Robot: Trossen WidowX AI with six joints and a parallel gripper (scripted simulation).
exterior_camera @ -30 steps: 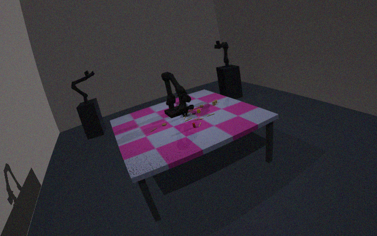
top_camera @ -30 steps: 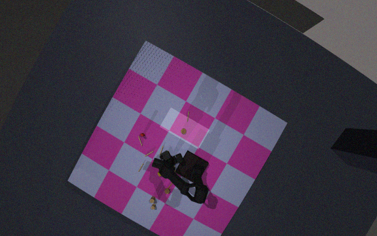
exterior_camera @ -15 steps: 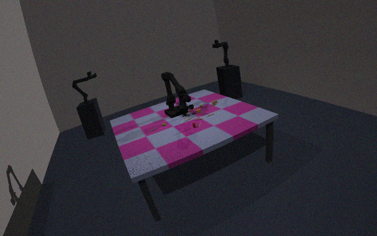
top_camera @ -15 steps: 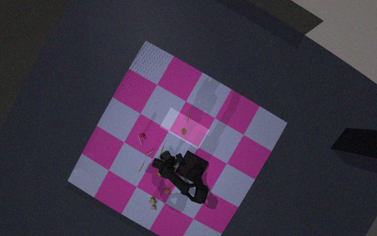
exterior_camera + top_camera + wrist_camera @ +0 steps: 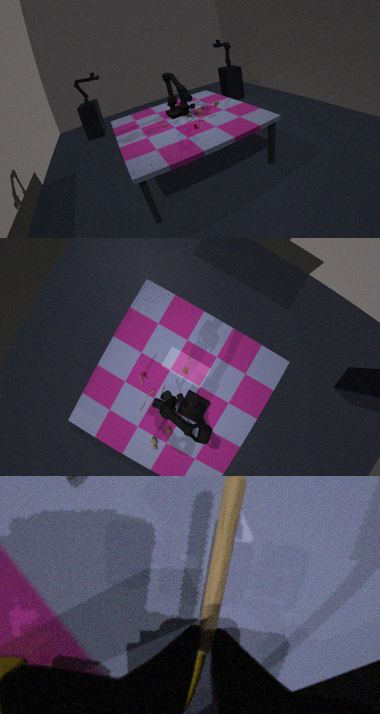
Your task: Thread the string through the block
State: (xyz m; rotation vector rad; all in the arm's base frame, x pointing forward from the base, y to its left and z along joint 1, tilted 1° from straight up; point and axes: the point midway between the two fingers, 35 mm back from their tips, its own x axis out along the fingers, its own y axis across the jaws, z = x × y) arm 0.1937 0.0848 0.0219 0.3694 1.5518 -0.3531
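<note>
Now: the yellow wooden block 14 cm to the left of my gripper tip and 1 cm below it. From my gripper tip the other things lie so: round wooden button 22 cm to the left, 14 cm behind, 1 cm below; red object 29 cm ahead; thin wooden stick 1 cm to the right, 1 cm ahead.
</note>
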